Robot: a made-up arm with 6 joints. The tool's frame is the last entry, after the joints.
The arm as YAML. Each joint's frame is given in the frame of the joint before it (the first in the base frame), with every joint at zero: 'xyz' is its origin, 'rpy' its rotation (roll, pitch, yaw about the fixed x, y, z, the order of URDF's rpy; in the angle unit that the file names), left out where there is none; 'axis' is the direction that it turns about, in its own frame. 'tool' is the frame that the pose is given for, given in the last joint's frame.
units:
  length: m
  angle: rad
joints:
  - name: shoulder
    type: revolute
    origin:
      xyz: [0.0, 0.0, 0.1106]
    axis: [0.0, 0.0, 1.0]
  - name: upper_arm
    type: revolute
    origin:
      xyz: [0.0, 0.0, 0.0]
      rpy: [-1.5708, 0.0, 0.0]
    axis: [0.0, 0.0, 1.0]
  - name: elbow
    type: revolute
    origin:
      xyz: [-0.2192, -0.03, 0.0]
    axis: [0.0, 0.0, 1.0]
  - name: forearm
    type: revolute
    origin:
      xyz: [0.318, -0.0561, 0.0]
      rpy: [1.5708, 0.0, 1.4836]
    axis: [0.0, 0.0, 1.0]
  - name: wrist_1
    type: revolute
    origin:
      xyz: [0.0, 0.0, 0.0]
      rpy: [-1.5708, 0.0, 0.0]
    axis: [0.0, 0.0, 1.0]
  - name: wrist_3
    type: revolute
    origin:
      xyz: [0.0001, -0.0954, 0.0]
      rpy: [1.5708, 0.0, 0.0]
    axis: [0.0, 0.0, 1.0]
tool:
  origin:
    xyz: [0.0, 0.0, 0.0]
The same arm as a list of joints. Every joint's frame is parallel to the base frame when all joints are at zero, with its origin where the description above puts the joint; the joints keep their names.
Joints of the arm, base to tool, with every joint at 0 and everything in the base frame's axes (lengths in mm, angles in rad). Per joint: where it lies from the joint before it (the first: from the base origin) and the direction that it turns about. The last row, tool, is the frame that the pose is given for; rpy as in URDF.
shoulder: offset 0.0 0.0 110.6 axis +z
upper_arm: offset 0.0 0.0 0.0 axis +y
elbow: offset -219.2 0.0 30.0 axis +y
forearm: offset 318.0 0.0 56.1 axis 0.9962 0 0.0871
wrist_1: offset 0.0 0.0 0.0 axis +y
wrist_3: offset 95.0 0.0 8.2 axis 0.9962 0 0.0871
tool: offset 0.0 0.0 0.0 rpy 0.0000 1.4836 0.0000

